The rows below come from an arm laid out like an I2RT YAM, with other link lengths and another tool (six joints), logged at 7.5 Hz.
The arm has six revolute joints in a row. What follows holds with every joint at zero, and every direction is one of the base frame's.
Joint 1 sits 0.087 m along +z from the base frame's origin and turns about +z.
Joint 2 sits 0.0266 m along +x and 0.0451 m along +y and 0.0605 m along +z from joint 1 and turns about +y.
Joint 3 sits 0.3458 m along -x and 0.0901 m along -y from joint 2 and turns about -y.
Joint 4 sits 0.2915 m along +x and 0.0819 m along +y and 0.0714 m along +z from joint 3 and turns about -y.
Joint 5 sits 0.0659 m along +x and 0.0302 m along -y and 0.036 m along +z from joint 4 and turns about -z.
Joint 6 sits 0.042 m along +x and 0.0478 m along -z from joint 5 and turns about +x.
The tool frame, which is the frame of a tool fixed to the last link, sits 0.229 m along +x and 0.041 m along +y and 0.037 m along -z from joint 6; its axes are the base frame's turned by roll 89.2, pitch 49.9 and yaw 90 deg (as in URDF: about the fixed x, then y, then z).
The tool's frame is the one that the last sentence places.
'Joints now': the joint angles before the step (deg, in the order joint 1, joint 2, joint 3, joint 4, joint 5, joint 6). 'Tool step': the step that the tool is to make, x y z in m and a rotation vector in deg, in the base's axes. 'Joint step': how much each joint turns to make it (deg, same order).
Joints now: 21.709 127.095 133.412 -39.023 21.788 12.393
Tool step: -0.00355 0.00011 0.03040 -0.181 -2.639 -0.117
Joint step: 0.528 -1.410 1.239 -0.001 1.152 -0.704
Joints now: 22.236 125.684 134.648 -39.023 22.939 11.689
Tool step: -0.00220 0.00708 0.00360 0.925 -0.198 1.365
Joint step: 0.000 -0.529 -0.525 0.529 -1.572 0.000
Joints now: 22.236 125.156 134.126 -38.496 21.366 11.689
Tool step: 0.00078 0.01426 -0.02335 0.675 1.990 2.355
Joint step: 0.000 1.135 -1.062 0.611 -2.728 0.001
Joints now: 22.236 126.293 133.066 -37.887 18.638 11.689
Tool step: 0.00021 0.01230 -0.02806 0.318 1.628 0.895
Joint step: 0.528 0.709 -2.977 2.111 -0.796 0.615
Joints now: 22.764 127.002 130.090 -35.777 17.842 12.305
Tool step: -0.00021 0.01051 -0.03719 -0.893 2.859 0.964
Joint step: 0.527 2.278 -0.708 0.006 -0.528 0.000
